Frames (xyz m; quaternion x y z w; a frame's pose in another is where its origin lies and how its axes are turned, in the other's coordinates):
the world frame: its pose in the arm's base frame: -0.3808 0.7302 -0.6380 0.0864 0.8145 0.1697 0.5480
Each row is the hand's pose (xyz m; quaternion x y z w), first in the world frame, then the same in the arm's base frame.
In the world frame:
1: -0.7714 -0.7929 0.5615 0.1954 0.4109 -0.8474 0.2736
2: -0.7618 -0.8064 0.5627 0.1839 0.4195 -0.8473 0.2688
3: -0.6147 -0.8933 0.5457 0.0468 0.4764 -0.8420 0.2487
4: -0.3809 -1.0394 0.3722 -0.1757 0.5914 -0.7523 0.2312
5: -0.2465 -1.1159 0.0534 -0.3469 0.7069 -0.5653 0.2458
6: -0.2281 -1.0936 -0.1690 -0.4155 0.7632 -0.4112 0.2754
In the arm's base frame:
1: 0.4694 -0.1552 -0.4582 0.6292 -0.5544 0.5416 0.0578
2: 0.4674 -0.1644 -0.4719 0.6373 -0.5533 0.5323 0.0665
3: 0.3991 -0.2000 -0.6253 0.7195 -0.5443 0.4162 0.1129
4: 0.1558 -0.2906 -0.8221 0.7894 -0.5476 0.1788 0.2122
5: -0.1863 -0.3756 -0.8576 0.7493 -0.5776 -0.0756 0.3152
6: -0.3994 -0.3893 -0.7892 0.6683 -0.6076 -0.2258 0.3650

